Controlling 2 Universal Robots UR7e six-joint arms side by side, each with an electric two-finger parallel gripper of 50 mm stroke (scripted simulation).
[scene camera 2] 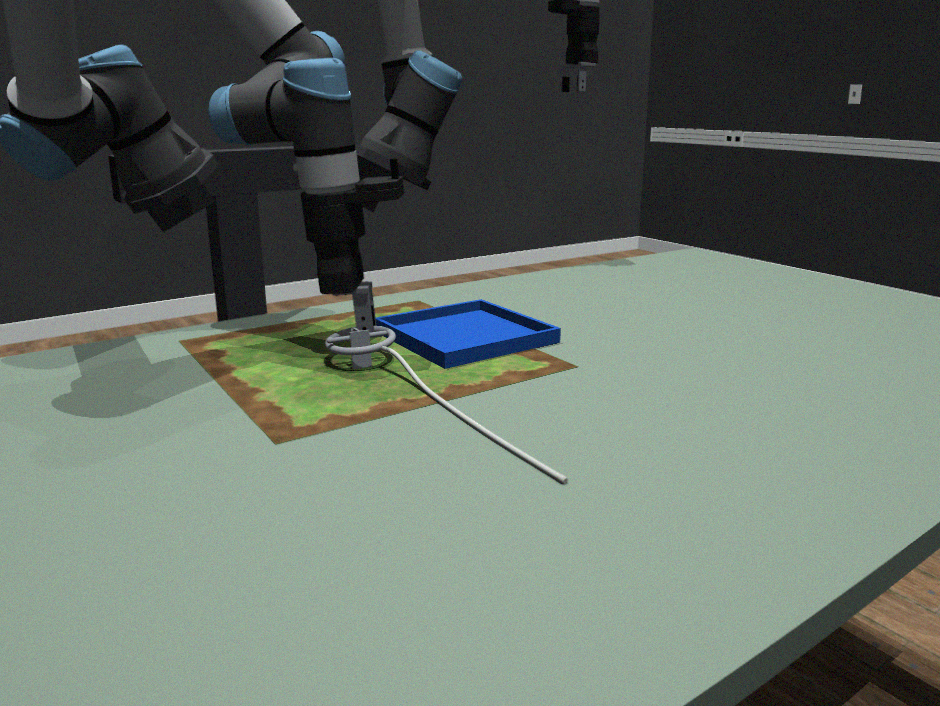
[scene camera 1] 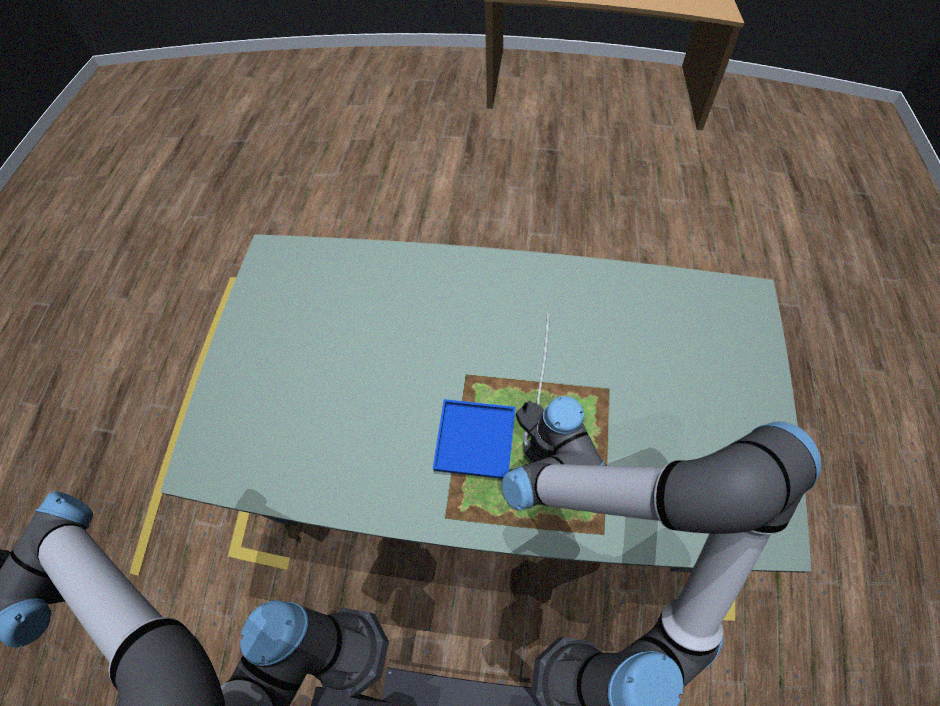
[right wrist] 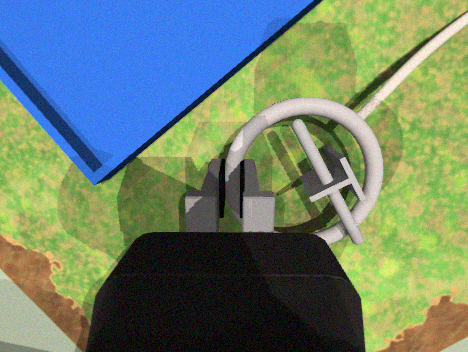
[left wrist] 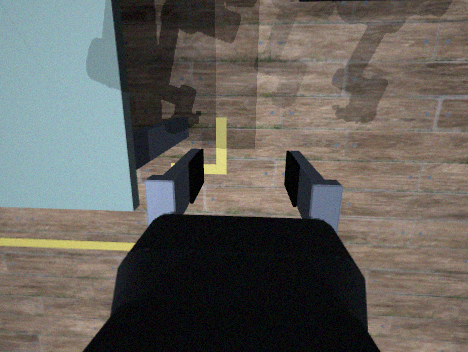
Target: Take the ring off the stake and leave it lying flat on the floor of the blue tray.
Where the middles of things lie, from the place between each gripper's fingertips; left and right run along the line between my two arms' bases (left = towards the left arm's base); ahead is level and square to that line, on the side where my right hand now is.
Now: right hand 30 mm short of the grey ring (scene camera 2: 391, 334), 20 mm to the left of it and 20 mm above it. Also, from my right hand: grey stake (scene camera 2: 358, 338): 50 mm ahead, 30 mm to the right, 20 mm below; blue tray (scene camera 2: 452, 335): 20 mm ahead, 150 mm to the left, 40 mm below.
The blue tray is 520 mm ahead of my left hand (scene camera 2: 572, 91), 660 mm to the right of it and 370 mm below it. Round my left hand: grey stake 550 mm ahead, 840 mm to the right, 350 mm below; then grey ring 530 mm ahead, 830 mm to the right, 340 mm below.
